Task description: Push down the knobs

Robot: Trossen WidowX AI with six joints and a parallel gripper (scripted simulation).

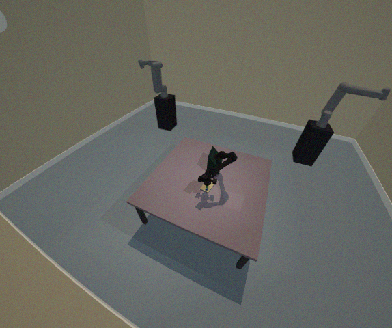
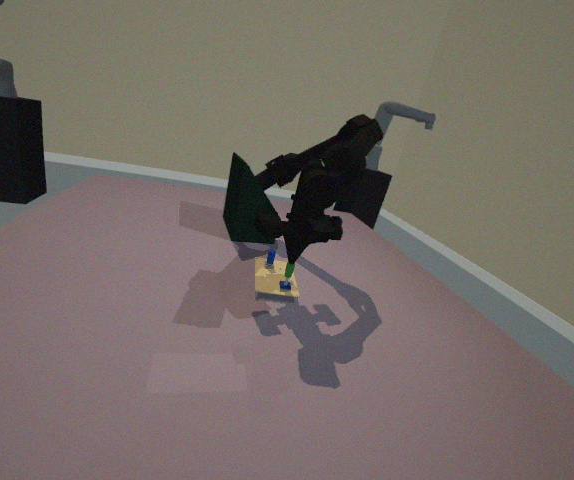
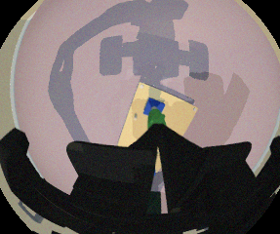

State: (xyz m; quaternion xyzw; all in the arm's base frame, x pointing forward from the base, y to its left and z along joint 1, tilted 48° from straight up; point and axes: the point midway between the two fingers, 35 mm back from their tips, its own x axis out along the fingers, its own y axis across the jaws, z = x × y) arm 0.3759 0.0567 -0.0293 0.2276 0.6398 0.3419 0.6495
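Now: the blue knob 9 cm behind my gripper tip, 1 cm to the right of it and 3 cm below it.
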